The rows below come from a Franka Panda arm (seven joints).
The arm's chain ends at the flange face. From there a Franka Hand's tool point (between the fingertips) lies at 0.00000 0.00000 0.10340 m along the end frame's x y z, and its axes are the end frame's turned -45 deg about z.
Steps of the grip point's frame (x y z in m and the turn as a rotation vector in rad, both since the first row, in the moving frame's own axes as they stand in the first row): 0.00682 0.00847 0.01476 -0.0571 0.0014 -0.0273; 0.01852 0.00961 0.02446 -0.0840 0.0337 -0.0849; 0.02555 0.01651 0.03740 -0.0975 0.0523 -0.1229; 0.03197 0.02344 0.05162 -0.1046 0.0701 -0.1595; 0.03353 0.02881 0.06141 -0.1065 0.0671 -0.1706
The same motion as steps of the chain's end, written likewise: 0.00648 -0.00284 0.01493 -0.0394 0.0414 -0.0273; 0.01115 -0.00960 0.02488 -0.0356 0.0832 -0.0849; 0.01864 -0.00901 0.03803 -0.0320 0.1059 -0.1229; 0.02629 -0.00752 0.05244 -0.0244 0.1235 -0.1595; 0.03124 -0.00512 0.06223 -0.0279 0.1228 -0.1706
